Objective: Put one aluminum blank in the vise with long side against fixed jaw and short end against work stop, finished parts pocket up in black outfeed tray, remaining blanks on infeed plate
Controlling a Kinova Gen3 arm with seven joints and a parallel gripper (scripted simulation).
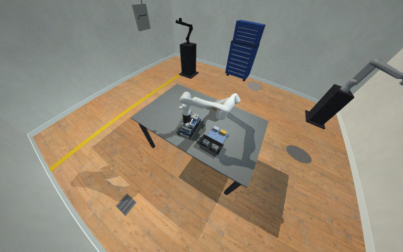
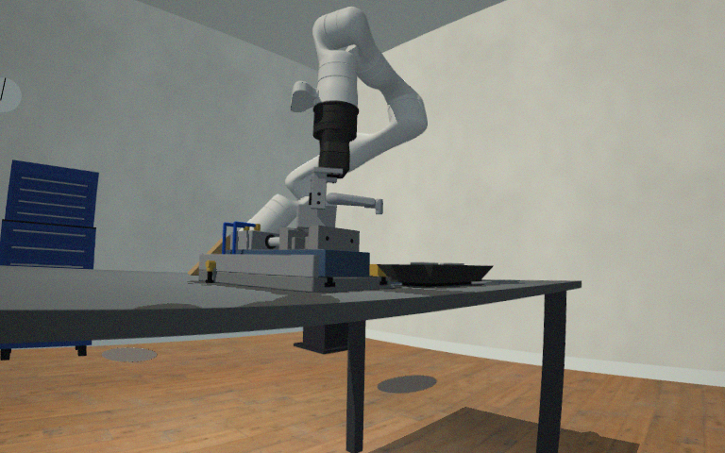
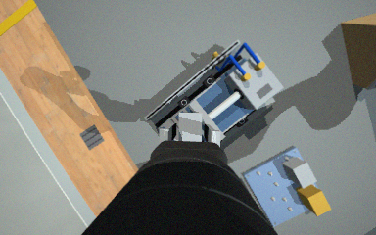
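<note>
Right now my hand is 3 cm above the gray blank. Round my hand: yellow brass blank (36 cm to the left, 17 cm behind, 12 cm below).
</note>
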